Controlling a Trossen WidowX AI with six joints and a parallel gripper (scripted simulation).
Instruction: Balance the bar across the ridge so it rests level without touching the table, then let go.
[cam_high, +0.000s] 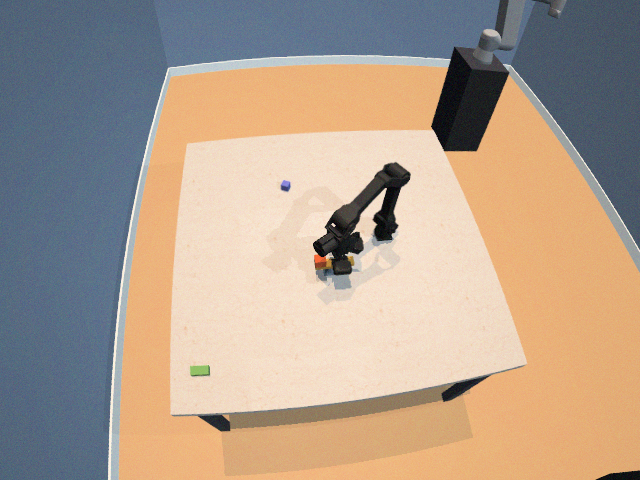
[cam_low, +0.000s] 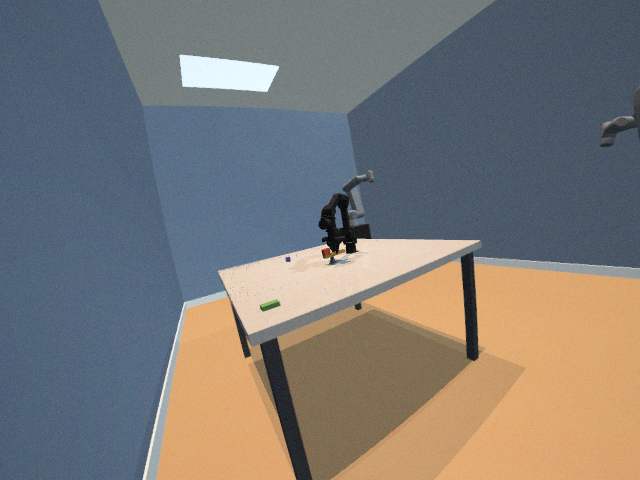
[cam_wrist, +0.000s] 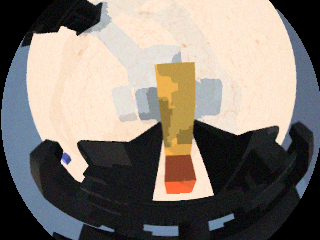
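Right now my gripper tip is 4 cm short of the bar and 1 cm below it. Round my gripper tip: flat green block 52 cm ahead, 35 cm to the left, 4 cm below; then purple cube 43 cm to the right, 15 cm ahead, 4 cm below.
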